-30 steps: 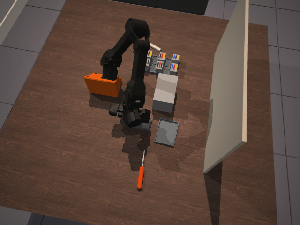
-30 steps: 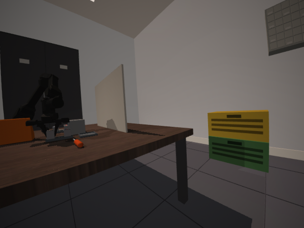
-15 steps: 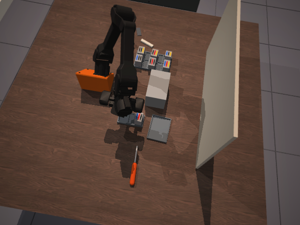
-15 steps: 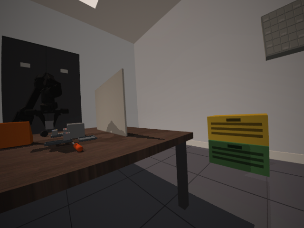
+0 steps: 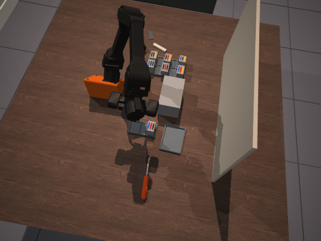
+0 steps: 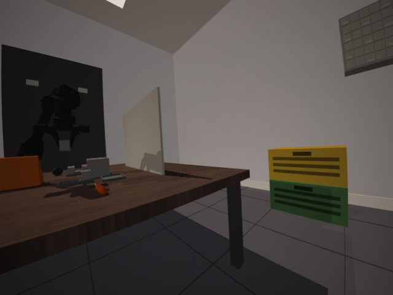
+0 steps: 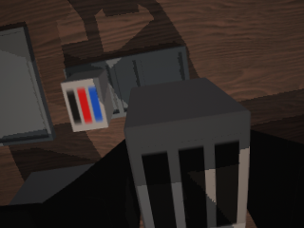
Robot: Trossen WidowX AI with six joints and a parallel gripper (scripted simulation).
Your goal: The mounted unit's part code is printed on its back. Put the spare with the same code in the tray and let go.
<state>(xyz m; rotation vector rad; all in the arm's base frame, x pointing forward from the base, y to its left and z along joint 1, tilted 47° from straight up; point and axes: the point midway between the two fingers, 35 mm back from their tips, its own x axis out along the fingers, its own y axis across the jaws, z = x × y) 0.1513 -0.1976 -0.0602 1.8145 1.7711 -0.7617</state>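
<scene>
Right now the grey tray is 18 cm ahead of my gripper tip, 2 cm to the right of it and 16 cm below it. From my gripper tip the other things lie so: mounted unit: 14 cm ahead, 19 cm to the left, 11 cm below; beige panel: 38 cm ahead, 17 cm to the left, 6 cm above; grey spare: 2 cm above.
</scene>
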